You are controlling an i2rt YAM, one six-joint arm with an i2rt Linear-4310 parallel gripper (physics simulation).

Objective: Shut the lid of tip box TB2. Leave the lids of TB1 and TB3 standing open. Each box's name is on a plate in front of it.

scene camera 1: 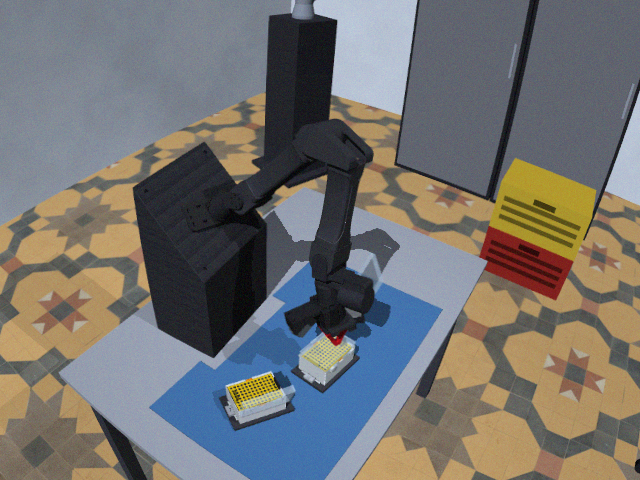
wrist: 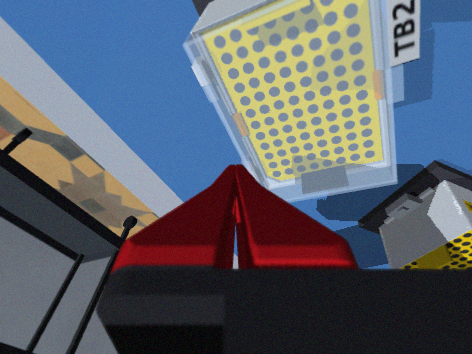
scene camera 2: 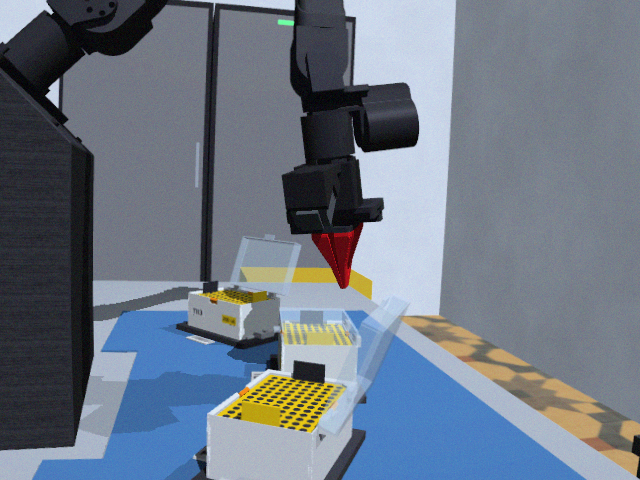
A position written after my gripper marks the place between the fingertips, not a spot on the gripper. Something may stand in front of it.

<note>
I see my gripper (scene camera 2: 344, 287), a clear lid (scene camera 2: 264, 264), a clear lid (scene camera 2: 298, 326) and a clear lid (scene camera 2: 376, 333).
My gripper is seen too in the wrist view (wrist: 235, 176).
</note>
